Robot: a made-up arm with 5 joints.
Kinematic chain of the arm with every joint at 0, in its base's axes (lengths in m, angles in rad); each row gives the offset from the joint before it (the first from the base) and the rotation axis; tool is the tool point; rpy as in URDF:
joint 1: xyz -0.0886 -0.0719 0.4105 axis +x
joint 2: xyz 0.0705 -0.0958 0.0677 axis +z
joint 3: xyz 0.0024 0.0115 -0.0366 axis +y
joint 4: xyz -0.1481 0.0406 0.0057 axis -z
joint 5: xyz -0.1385 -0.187 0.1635 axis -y
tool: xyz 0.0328 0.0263 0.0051 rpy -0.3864 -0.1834 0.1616
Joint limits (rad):
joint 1: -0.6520..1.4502
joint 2: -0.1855..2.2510
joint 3: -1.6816..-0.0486
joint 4: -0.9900..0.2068
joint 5: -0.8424..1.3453
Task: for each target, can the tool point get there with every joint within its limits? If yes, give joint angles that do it. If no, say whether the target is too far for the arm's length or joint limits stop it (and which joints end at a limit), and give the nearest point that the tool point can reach.
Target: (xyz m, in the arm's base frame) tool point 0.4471 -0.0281 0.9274
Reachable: no: too far | nearest point 0.2493 -0.1459 0.7427 | short by 0.295 m
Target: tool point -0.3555 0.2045 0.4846
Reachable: no: joint limits stop it (at a limit: joint 1, joint 2, joint 4, joint 5) | nearest point -0.3171 0.1146 0.2688 | short by 0.237 m
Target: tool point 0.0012 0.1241 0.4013
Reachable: no: joint limits stop it (at a limit: joint 1, joint 2, joint 3, joint 5) | nearest point 0.1445 0.1484 0.2683 | short by 0.197 m
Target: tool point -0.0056 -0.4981 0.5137
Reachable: yes | joints -0.0113 1.2822 -0.4132 0.0200 0.4761
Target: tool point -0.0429 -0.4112 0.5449
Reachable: yes | joints -0.4491 0.9184 -1.1535 -0.6153 0.4313
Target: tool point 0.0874 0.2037 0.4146
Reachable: no: joint limits stop it (at a limit: joint 1, joint 2, joint 3, joint 5) | nearest point 0.1377 0.1592 0.2631 | short by 0.166 m
